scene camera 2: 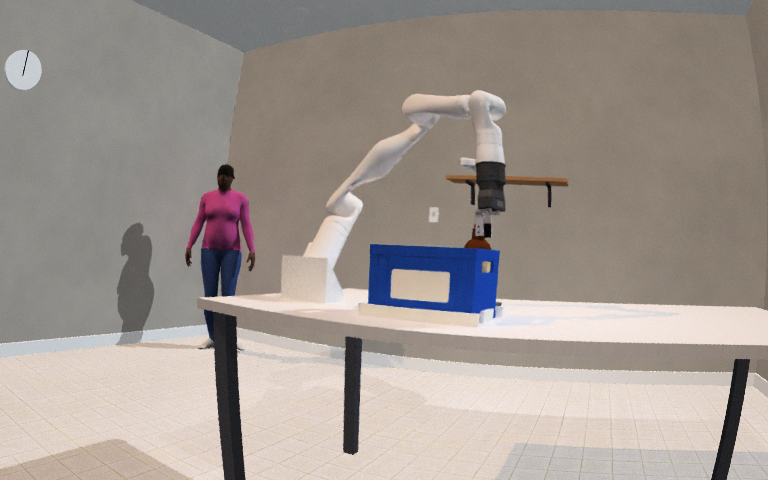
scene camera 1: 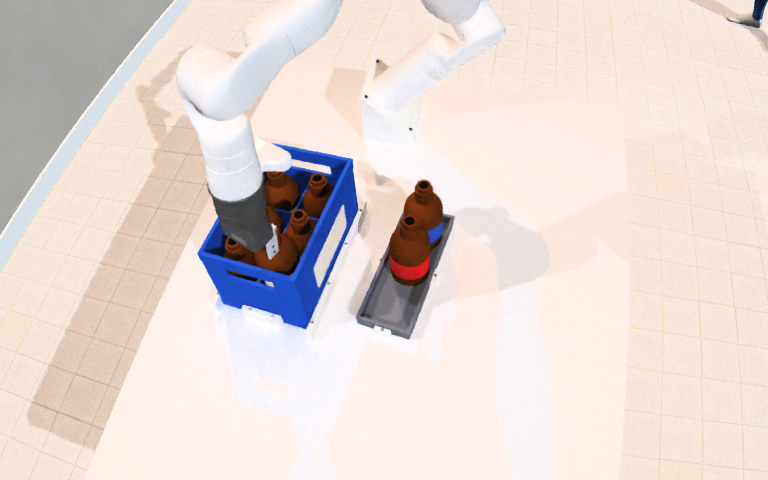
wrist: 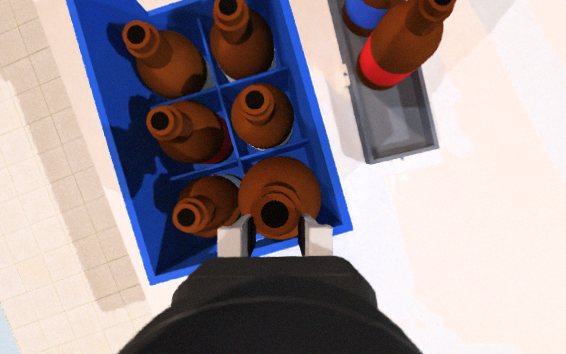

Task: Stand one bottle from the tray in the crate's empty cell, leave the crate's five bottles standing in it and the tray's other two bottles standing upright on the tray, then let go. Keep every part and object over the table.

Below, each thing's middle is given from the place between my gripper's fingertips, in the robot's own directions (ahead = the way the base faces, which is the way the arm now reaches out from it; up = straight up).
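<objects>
Blue-labelled bottle (scene camera 1: 424, 204): 21 cm behind my hand, 22 cm to the left of it, 12 cm below it.
</objects>
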